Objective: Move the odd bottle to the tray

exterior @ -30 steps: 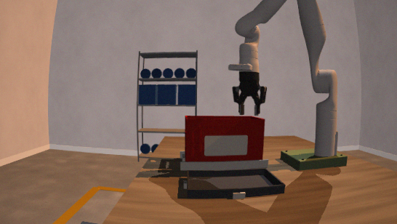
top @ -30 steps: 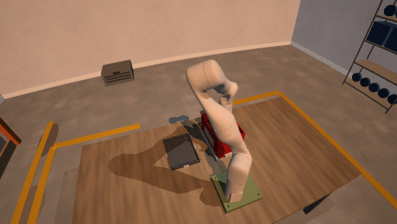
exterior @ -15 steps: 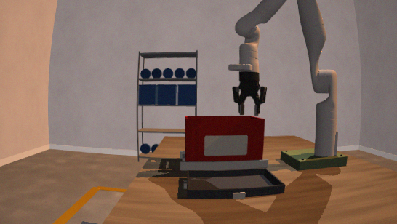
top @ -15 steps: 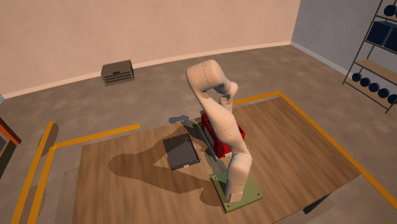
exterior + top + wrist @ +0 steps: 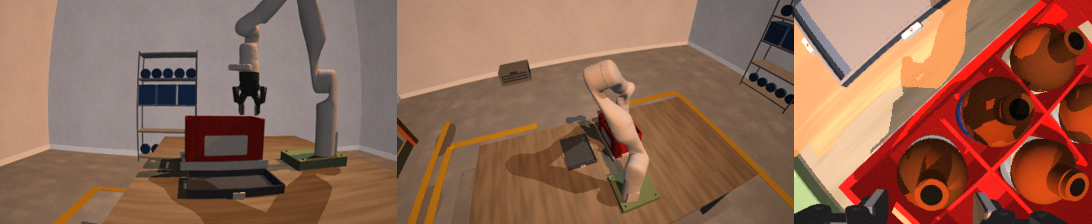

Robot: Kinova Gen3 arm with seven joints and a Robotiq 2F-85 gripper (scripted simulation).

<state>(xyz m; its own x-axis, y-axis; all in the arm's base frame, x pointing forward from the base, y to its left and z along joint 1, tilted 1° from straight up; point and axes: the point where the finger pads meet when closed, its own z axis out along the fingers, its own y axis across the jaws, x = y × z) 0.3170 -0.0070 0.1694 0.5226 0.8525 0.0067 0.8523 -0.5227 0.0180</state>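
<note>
Right now the red crate is 10 cm ahead of my hand, 2 cm to the right of it and 12 cm below it. Also, from my hand: dark tray (4 cm ahead, 27 cm to the left, 19 cm below).
</note>
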